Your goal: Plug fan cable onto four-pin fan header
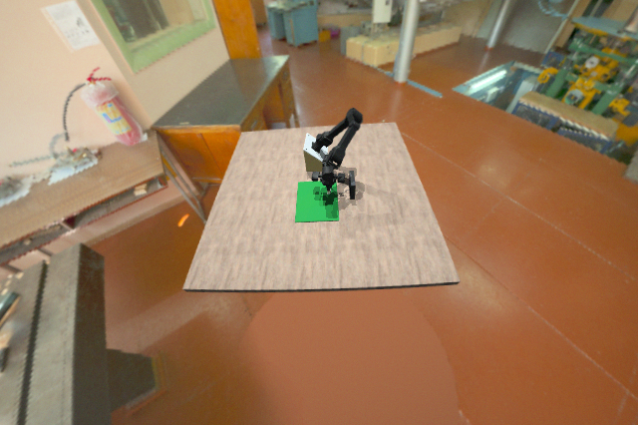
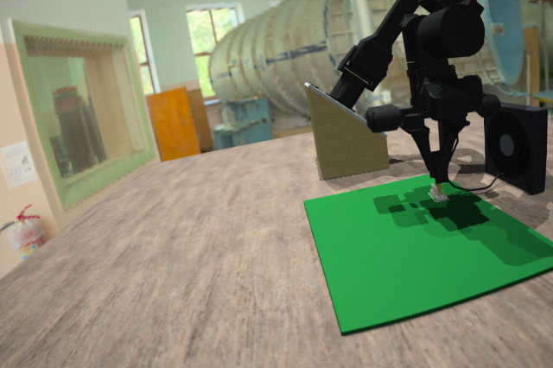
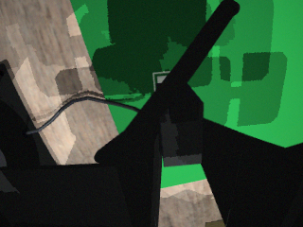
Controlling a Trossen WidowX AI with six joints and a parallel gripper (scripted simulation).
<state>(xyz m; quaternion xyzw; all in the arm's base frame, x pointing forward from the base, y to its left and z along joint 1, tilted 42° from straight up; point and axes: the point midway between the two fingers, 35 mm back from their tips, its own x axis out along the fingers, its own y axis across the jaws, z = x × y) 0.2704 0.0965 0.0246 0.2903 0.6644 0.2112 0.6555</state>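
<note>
My gripper tip is now 4 cm above the fan header and 1 cm short of it. From my gripper tip the other things lie so: green board: 7 cm to the right, 7 cm ahead, 6 cm below; black fan: 13 cm to the left, 2 cm above; fan plug: 1 cm ahead, 1 cm above.
</note>
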